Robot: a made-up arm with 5 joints. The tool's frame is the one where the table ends. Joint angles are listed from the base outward.
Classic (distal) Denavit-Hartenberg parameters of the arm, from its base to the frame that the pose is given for. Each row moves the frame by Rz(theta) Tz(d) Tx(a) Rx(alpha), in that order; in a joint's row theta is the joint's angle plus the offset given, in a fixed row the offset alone. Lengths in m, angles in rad.
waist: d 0.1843; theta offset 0; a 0; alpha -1.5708
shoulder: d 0; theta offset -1.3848; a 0.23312; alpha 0
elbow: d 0; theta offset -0.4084; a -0.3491; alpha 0
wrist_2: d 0; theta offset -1.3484; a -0.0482; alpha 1.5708
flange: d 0.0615; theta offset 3.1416; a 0; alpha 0
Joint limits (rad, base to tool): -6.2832..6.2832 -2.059..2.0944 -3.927..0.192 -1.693..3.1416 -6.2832..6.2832
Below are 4 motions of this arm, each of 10 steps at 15 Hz.
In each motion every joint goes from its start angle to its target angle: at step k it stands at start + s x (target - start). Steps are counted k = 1, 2, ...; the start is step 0. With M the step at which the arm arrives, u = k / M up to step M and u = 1 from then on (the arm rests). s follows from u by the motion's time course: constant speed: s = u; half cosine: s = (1 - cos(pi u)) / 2; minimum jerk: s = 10 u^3 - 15 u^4 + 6 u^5.
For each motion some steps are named. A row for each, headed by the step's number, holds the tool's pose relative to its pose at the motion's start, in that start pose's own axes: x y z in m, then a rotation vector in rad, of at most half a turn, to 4 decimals.
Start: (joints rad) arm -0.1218 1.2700 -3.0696 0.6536 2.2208
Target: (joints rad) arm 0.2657 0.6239 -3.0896 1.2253 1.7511
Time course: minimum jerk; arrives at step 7
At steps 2, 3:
2: -0.0504 -0.0105 -0.0404 -0.0185 -0.0497 -0.0907
3: -0.1178 -0.0231 -0.1125 -0.0407 -0.1294 -0.2290

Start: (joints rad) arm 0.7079 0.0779 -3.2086 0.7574 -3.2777
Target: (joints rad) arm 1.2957 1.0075 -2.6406 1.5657 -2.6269
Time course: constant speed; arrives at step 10
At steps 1, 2, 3, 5, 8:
1: 0.0656 0.0141 0.0599 -0.0692 0.2247 0.1022
2: 0.1374 0.0394 0.1084 -0.1324 0.4530 0.1919
3: 0.2130 0.0749 0.1436 -0.1884 0.6852 0.2663
5: 0.3660 0.1695 0.1695 -0.2739 1.1587 0.3559
8: 0.5699 0.3346 0.0946 -0.3127 1.8689 0.2911

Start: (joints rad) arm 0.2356 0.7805 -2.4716 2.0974 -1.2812
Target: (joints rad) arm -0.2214 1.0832 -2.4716 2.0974 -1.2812
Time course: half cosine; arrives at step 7
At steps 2, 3, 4, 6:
2: -0.0399 0.0314 0.0258 0.0649 0.0185 0.0780
3: -0.0850 0.0596 0.0563 0.1352 0.0429 0.1589
4: -0.1371 0.0840 0.0937 0.2144 0.0758 0.2457
6: -0.2176 0.1066 0.1576 0.3364 0.1375 0.3715

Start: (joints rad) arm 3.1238 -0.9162 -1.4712 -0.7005 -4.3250
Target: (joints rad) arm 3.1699 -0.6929 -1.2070 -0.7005 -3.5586
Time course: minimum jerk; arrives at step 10
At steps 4, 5, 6, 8, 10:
4: 0.0251 0.0632 -0.0105 -0.1364 0.0739 0.2573
5: 0.0382 0.0986 -0.0208 -0.2076 0.1309 0.4040
6: 0.0503 0.1329 -0.0340 -0.2727 0.1981 0.5491
8: 0.0655 0.1795 -0.0576 -0.3532 0.3109 0.7511
10: 0.0686 0.1895 -0.0636 -0.3691 0.3388 0.7953

